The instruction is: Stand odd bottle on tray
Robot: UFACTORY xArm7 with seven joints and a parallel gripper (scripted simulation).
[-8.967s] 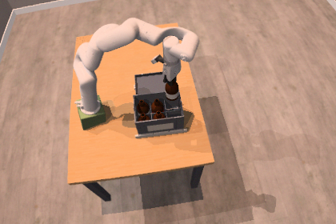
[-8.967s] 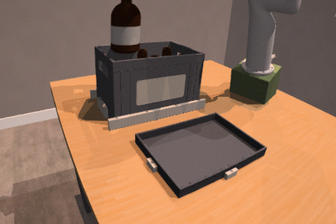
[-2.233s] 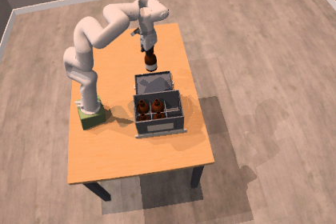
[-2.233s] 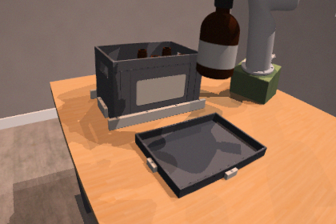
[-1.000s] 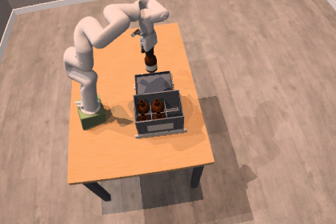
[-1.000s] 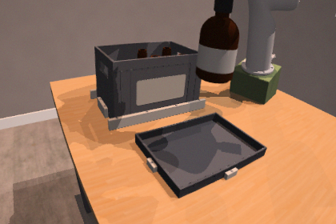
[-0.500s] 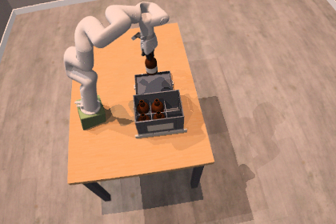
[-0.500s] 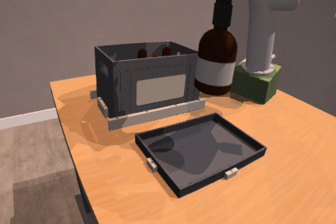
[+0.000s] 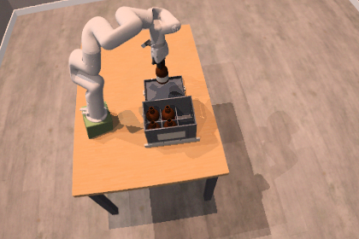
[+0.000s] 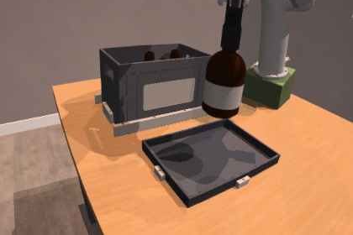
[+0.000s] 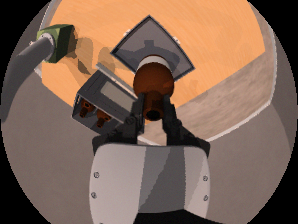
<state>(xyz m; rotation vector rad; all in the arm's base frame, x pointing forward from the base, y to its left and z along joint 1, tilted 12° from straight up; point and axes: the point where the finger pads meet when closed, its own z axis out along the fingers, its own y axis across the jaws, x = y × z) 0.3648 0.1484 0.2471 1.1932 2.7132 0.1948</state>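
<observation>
Right now my hand is 70 mm above the glass bottle. The rest, counted from my hand: crate 270 mm to the right, 180 mm below; dark tray 250 mm below.
</observation>
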